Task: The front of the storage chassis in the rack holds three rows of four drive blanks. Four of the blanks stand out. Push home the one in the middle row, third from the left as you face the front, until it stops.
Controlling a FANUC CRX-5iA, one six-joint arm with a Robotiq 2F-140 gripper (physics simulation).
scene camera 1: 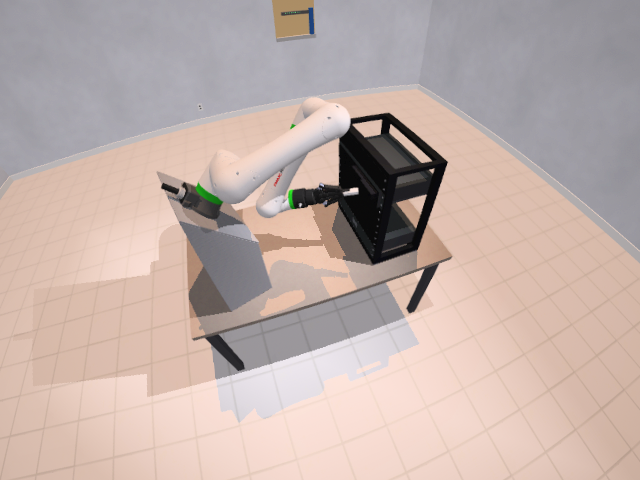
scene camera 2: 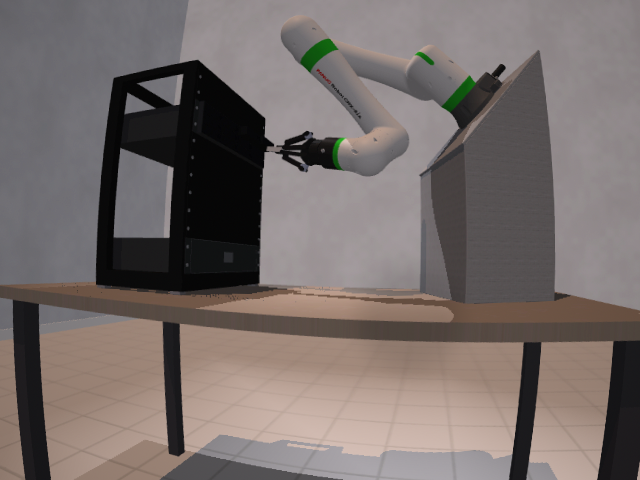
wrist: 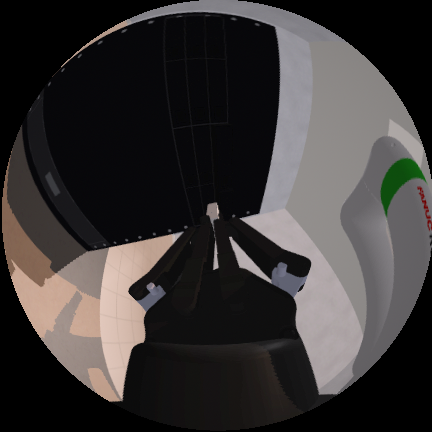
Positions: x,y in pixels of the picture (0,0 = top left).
Labels:
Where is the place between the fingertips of my gripper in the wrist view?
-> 213,210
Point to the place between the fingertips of my gripper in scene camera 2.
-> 269,149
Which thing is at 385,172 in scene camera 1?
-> A black rack.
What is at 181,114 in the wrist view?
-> A black rack.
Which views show the black rack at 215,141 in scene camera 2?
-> Scene camera 1, scene camera 2 and the wrist view: all of them.

